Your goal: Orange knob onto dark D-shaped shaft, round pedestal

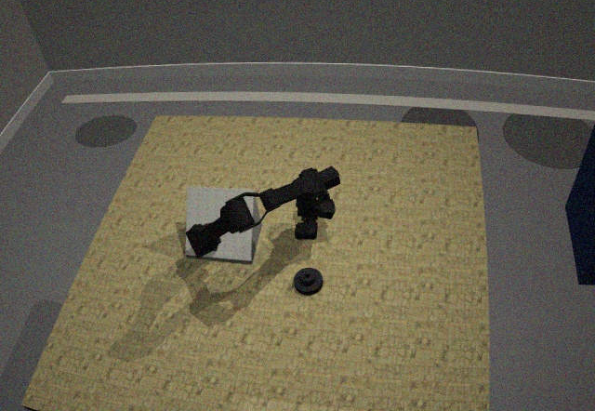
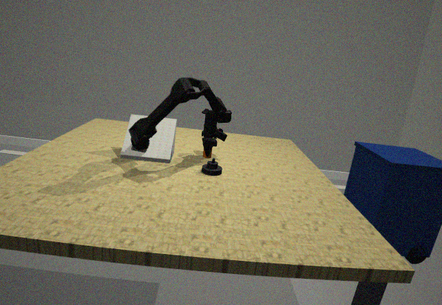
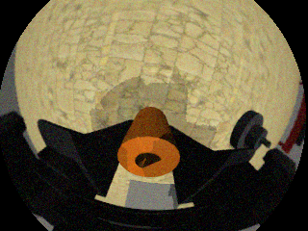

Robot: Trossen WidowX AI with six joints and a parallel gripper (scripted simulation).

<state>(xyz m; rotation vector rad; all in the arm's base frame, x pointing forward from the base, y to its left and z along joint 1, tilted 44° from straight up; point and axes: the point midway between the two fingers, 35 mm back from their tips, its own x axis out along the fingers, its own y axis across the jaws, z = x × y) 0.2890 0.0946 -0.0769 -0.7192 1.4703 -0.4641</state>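
Right now my gripper tip is 40 mm short of the round pedestal, 190 mm to the left of it and 20 mm below it. Round my gripper tip: orange knob (20 mm above).
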